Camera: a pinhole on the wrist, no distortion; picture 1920 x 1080 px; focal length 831.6 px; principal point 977.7 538.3 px. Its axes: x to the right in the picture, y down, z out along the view. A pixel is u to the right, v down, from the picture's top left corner.
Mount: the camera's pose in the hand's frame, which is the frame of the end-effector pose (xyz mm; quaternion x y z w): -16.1 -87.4 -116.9 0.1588 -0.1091 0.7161 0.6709
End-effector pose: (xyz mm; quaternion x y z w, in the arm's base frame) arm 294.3 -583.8 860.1 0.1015 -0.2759 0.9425 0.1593
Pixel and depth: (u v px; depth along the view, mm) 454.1 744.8 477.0
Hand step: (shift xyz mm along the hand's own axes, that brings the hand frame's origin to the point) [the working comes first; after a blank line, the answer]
In the camera's frame: -300.3 118.4 477.0

-80.5 -550.7 219.1
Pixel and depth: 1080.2 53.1 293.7
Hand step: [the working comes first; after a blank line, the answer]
In the camera's frame: 36.2 -171.4 293.7

176.5 -149.3 158.8
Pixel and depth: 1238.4 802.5 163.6
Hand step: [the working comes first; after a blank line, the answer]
In the camera's frame: 51.3 52.0 163.6

-57.1 -104.3 56.7
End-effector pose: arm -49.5 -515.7 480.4 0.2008 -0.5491 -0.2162 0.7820
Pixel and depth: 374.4 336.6 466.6
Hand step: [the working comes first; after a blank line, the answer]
In the camera's frame: -338.5 -113.2 466.6

151.1 -564.6 182.1
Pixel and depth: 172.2 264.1 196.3
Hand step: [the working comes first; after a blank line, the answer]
In the camera's frame: -190.1 -64.7 196.3

73.6 -331.1 -9.9
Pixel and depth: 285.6 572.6 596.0
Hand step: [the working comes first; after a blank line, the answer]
In the camera's frame: -496.0 24.6 596.0

32.2 -768.8 250.8
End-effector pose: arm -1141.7 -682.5 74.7 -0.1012 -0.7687 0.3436 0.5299
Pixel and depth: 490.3 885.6 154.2
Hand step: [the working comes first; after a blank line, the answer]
In the camera's frame: -90.4 64.4 154.2

-63.2 -232.9 -4.3
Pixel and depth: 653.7 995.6 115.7
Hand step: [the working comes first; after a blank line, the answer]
In the camera's frame: -45.1 63.6 115.7

-67.8 -176.7 -23.0
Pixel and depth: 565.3 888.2 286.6
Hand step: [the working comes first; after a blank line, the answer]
In the camera's frame: -142.1 120.6 286.6

-105.9 -334.1 102.1
